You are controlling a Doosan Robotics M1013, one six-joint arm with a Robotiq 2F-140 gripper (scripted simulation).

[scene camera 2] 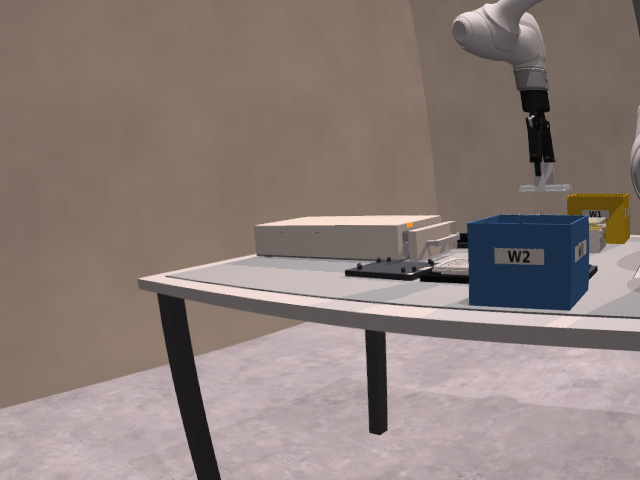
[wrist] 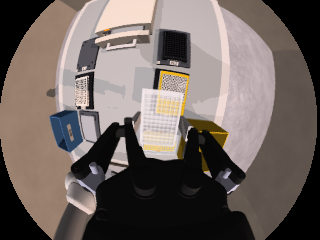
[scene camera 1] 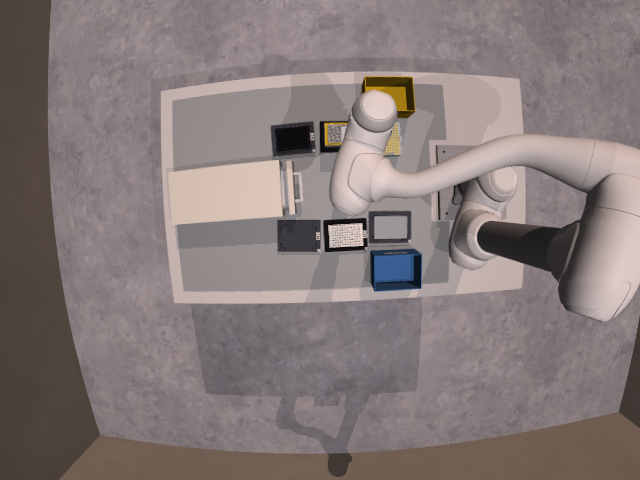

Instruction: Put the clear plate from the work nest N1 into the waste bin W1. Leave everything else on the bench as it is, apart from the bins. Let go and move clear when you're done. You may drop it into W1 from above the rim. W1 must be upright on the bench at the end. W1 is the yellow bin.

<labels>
A blue bin shows in scene camera 2 [545, 266], in the wrist view and in scene camera 1. One and the same spot on the blue bin: [wrist: 66, 131] is [scene camera 1: 392, 254].
</labels>
